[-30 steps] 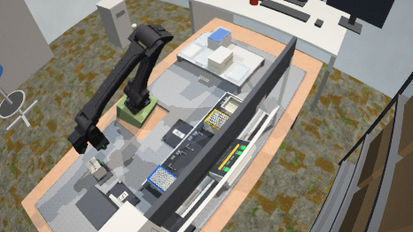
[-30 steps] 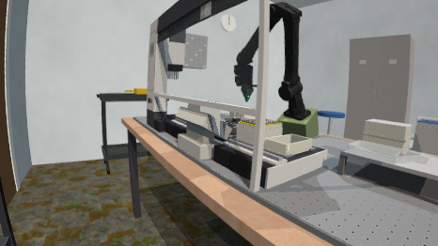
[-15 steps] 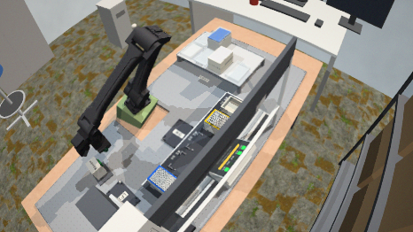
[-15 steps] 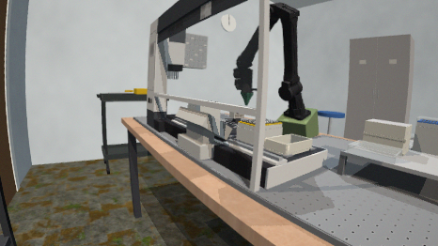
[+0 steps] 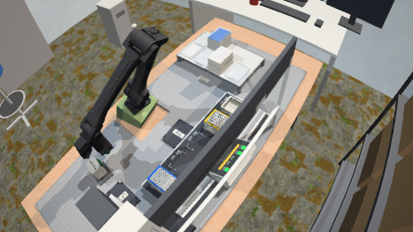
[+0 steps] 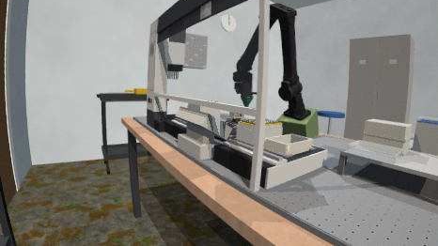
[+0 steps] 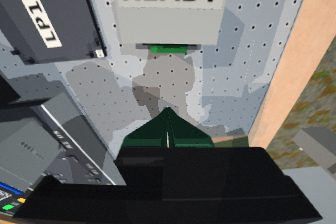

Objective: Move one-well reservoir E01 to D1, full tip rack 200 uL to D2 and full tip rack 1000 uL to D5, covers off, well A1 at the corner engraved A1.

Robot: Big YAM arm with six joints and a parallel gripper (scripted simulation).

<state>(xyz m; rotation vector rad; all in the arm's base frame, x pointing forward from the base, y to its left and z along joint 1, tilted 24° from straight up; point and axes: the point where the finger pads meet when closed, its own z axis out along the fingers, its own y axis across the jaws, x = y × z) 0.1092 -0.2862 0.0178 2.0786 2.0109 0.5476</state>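
My hand is 7 cm to the left of the ready button box and 4 cm above it. Also, from my hand: dark pad labelled LP1: 17 cm ahead, 9 cm to the right, 10 cm below; white label: 12 cm ahead, 33 cm to the left, 9 cm below; blue tip rack: 30 cm ahead, 9 cm to the left, 2 cm above.
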